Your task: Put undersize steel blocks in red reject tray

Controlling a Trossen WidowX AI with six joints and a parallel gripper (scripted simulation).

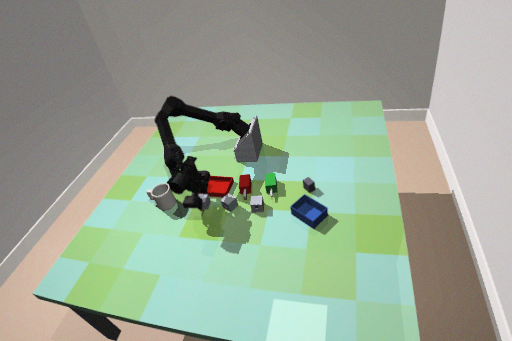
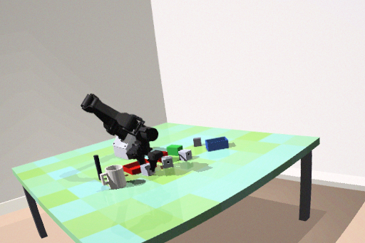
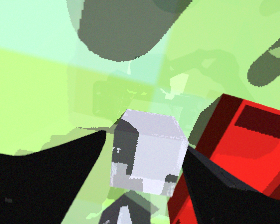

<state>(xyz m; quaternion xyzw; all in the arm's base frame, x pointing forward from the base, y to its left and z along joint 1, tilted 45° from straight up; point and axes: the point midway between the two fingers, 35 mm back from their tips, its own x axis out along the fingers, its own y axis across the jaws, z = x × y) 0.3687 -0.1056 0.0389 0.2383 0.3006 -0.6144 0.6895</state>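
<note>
My gripper tip is 10 cm past the red reject tray, 1 cm to the right of it and 1 cm above it. The rest, counted from my gripper tip: black stick: 19 cm to the right, 13 cm behind, 4 cm above; steel block: 23 cm to the left, 1 cm behind, 1 cm above; mug: 19 cm to the right, 2 cm above, 1 cm ahead.
</note>
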